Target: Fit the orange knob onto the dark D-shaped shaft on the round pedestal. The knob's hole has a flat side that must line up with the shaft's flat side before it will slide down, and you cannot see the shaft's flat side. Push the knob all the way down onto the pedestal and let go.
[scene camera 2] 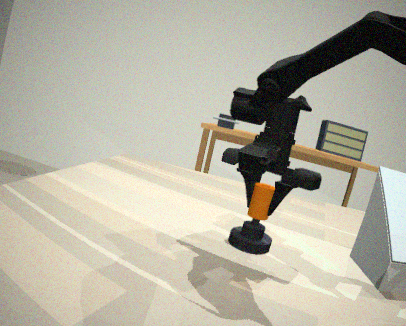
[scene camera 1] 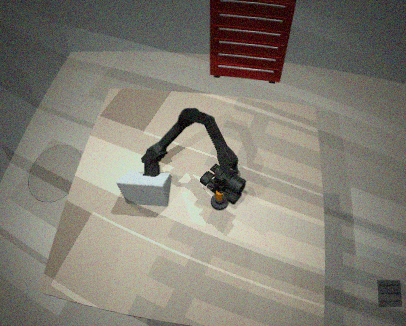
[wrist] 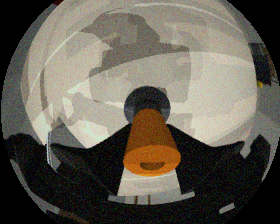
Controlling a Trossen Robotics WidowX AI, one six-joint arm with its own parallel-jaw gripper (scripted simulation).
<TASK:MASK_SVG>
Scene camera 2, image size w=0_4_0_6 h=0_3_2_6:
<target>my gripper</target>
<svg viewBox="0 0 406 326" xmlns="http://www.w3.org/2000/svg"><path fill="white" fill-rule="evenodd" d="M264 127L264 132L260 132L260 135L255 135L253 143L249 143L241 149L227 148L223 152L221 161L231 165L239 163L237 171L242 174L245 180L248 208L255 184L260 183L262 174L267 171L281 176L281 181L275 181L275 191L267 214L271 216L292 189L302 188L310 191L319 189L321 174L304 168L295 168L295 170L287 168L291 163L289 161L292 145L295 146L296 142L294 140L295 134Z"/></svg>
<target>orange knob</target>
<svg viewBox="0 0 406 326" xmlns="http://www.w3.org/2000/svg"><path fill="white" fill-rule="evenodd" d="M256 183L247 214L251 218L268 220L268 209L275 187Z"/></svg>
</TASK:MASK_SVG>
